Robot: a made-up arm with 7 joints. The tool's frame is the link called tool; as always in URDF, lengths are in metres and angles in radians. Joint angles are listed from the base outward.
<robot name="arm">
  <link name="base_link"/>
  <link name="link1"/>
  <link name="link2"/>
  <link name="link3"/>
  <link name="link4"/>
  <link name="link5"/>
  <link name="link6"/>
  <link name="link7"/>
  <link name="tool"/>
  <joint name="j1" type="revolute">
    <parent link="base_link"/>
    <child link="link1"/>
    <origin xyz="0 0 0" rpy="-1.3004 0.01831 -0.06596"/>
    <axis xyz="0 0 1"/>
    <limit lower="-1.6" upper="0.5"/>
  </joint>
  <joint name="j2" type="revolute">
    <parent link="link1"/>
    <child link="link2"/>
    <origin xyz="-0.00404 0.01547 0.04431" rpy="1.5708 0 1.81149"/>
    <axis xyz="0 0 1"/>
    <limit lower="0" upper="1.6"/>
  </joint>
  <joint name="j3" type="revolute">
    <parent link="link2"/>
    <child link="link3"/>
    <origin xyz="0.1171 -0.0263 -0.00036" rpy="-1.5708 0 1.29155"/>
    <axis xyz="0 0 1"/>
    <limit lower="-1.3" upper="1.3"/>
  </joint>
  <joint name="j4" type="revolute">
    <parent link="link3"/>
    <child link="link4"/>
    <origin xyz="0 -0.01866 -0.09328" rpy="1.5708 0 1.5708"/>
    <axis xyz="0 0 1"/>
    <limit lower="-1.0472" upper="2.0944"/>
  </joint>
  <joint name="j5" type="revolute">
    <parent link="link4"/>
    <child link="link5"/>
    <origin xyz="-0.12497 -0.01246 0.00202" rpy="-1.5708 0 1.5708"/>
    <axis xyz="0 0 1"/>
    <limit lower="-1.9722" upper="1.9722"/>
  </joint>
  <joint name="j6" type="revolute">
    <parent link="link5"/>
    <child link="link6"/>
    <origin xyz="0.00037 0 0.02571" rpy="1.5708 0 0"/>
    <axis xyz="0 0 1"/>
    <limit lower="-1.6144" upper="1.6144"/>
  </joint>
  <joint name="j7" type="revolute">
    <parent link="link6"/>
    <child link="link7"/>
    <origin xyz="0.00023 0.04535 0.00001" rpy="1.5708 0 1.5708"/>
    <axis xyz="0 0 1"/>
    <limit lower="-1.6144" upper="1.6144"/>
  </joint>
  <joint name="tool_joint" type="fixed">
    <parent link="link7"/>
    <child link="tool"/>
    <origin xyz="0 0 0"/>
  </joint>
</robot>
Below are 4 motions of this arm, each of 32 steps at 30 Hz.
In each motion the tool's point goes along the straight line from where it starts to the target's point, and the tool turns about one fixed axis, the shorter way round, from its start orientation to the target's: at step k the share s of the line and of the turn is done. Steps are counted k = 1, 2, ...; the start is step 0. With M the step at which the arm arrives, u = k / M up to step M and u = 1 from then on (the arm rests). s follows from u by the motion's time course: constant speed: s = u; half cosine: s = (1 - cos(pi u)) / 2; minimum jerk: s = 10 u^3 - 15 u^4 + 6 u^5.
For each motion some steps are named. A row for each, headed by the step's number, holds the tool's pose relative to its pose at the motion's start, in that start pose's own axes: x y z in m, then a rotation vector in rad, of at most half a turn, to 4 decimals.
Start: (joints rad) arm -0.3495 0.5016 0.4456 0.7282 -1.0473 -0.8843 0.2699
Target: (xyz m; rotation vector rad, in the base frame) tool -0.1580 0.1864 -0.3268 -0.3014 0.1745 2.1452
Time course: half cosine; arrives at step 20
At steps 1, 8, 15, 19, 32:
1: -0.0011 0.0017 0.0009 0.0036 0.0010 0.0059
8: -0.0638 0.0942 0.0479 0.2034 0.0541 0.3313
15: -0.1577 0.2327 0.1183 0.5025 0.1336 0.8184
19: -0.1837 0.2710 0.1378 0.5851 0.1555 0.9529
32: -0.1848 0.2726 0.1386 0.5888 0.1565 0.9588

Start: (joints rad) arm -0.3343 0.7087 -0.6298 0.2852 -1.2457 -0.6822 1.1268
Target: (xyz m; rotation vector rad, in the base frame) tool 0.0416 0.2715 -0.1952 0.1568 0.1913 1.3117
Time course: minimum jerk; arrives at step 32
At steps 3, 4, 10, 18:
3: 0.0000 0.0014 0.0008 0.0029 -0.0023 0.0023
4: 0.0000 0.0030 0.0018 0.0065 -0.0052 0.0051
10: 0.0004 0.0341 0.0201 0.0731 -0.0582 0.0569
18: 0.0012 0.1168 0.0687 0.2500 -0.1992 0.1948

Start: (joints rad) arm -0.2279 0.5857 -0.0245 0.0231 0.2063 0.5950 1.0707
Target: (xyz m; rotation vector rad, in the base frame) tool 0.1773 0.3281 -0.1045 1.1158 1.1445 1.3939
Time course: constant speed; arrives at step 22
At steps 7, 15, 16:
7: 0.0461 0.0356 -0.0154 0.2045 0.2321 -0.0219
15: 0.0987 0.0762 -0.0330 0.4383 0.4973 -0.0469
16: 0.1053 0.0813 -0.0352 0.4675 0.5305 -0.0500

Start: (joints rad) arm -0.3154 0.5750 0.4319 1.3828 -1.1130 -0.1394 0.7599
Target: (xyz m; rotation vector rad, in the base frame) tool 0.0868 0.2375 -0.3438 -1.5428 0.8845 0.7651
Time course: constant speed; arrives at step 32
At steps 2, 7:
2: -0.0015 0.0003 -0.0030 -0.0023 0.0606 -0.0593
7: -0.0053 0.0010 -0.0105 -0.0081 0.2121 -0.2077

